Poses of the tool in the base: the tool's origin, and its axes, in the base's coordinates. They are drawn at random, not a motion.
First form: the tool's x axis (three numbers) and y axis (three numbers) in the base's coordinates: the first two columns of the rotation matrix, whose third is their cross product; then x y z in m.
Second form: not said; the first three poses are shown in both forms.
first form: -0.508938 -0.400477 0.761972 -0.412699 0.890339 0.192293 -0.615 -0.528 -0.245
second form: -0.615 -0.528 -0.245 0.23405 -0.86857 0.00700 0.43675
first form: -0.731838 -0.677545 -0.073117 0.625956 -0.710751 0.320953 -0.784 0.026 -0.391
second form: -0.784 0.026 -0.391 0.09307 -0.13858 -0.92017 0.35415
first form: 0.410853 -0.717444 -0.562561 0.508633 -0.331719 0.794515 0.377 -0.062 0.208
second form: 0.377 -0.062 0.208 0.61521 -0.08485 -0.53607 0.57179
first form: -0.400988 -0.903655 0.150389 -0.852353 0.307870 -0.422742 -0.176 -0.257 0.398
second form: -0.176 -0.257 0.398 -0.54425 0.80662 -0.22329 0.05744
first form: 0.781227 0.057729 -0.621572 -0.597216 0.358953 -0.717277 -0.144 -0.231 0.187
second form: -0.144 -0.231 0.187 -0.52616 0.25633 0.20900 0.78343
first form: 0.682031 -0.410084 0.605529 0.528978 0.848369 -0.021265 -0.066 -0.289 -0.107
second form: -0.066 -0.289 -0.107 -0.09762 -0.30447 -0.25746 0.91186
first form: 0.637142 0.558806 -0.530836 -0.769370 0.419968 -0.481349 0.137 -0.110 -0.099
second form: 0.137 -0.110 -0.099 -0.36044 0.14605 0.40012 0.82985
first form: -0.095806 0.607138 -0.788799 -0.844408 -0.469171 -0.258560 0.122 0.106 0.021
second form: 0.122 0.106 0.021 -0.45159 0.13135 0.72846 0.49816
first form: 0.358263 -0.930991 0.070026 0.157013 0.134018 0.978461 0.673 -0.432 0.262
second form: 0.673 -0.432 0.262 0.50746 -0.38130 -0.41890 0.64932
